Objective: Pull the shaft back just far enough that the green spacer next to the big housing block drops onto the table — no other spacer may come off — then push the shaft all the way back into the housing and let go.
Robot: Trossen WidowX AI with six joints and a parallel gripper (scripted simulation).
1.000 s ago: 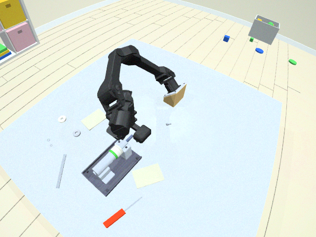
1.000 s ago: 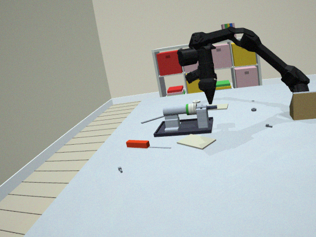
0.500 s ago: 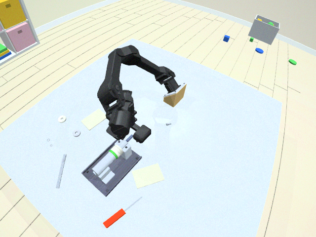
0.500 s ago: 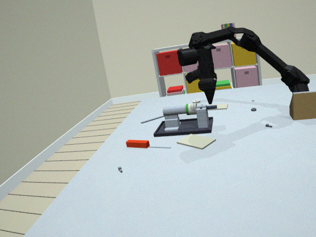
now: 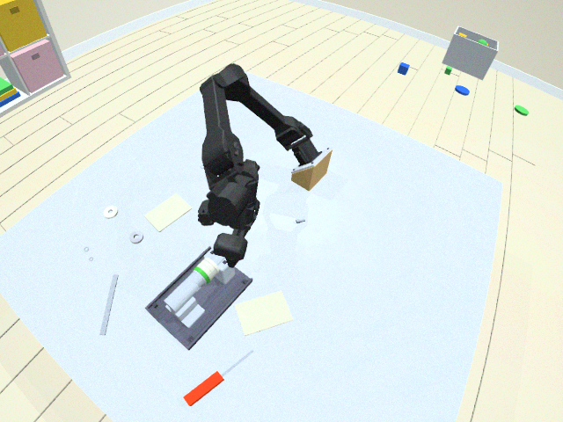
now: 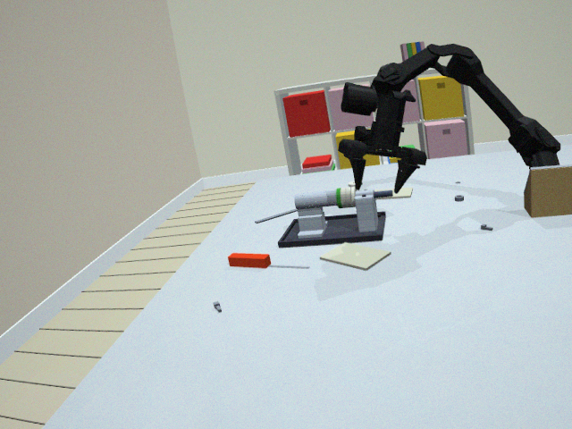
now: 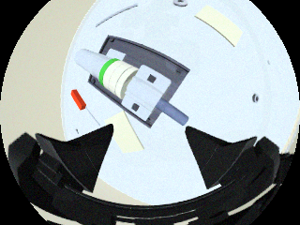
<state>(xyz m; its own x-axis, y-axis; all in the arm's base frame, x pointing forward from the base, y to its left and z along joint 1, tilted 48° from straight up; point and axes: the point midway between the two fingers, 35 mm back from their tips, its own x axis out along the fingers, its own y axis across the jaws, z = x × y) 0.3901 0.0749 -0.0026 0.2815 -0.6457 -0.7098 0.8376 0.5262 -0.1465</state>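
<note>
Now: the grey-blue shaft 40 mm ahead of my gripper tip, 30 mm to the right of it and 20 mm below it. Also, from my gripper tip: white spacer (70 mm ahead, 30 mm to the right, 20 mm below); green spacer (90 mm ahead, 30 mm to the right, 20 mm below); red-handled screwdriver (220 mm ahead, 140 mm to the left, 90 mm below).
</note>
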